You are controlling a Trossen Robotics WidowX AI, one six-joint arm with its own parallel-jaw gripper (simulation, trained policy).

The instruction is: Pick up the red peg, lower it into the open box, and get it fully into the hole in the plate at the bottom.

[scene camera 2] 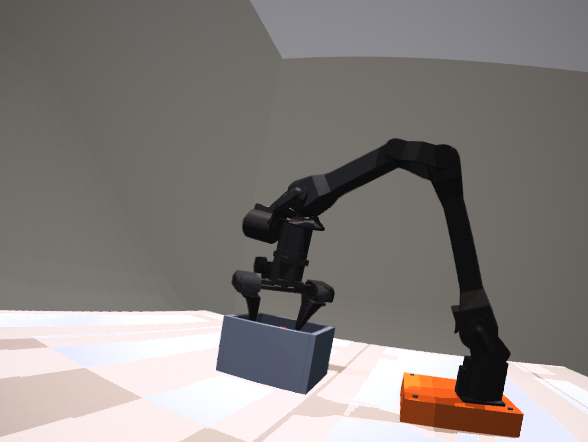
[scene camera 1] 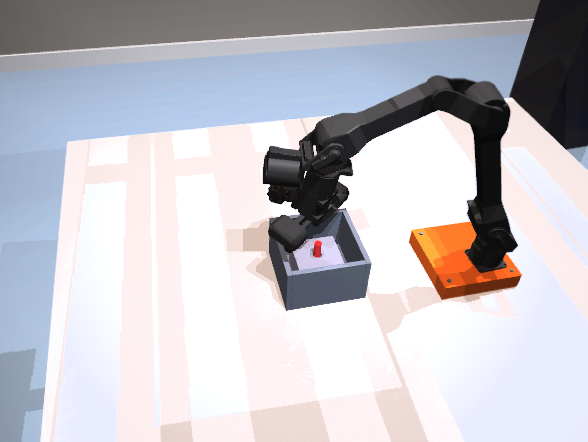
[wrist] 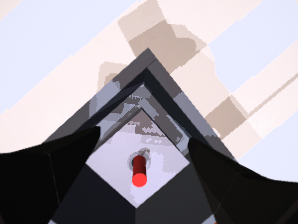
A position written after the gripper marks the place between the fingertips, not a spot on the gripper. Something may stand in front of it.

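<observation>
A grey box (scene camera 2: 263, 352) (scene camera 1: 317, 286) (wrist: 145, 83) is part of the scene, and so is the gripper, which can be seen from the same cameras: the gripper (scene camera 2: 275, 329) (scene camera 1: 301, 238) (wrist: 145, 136).
</observation>
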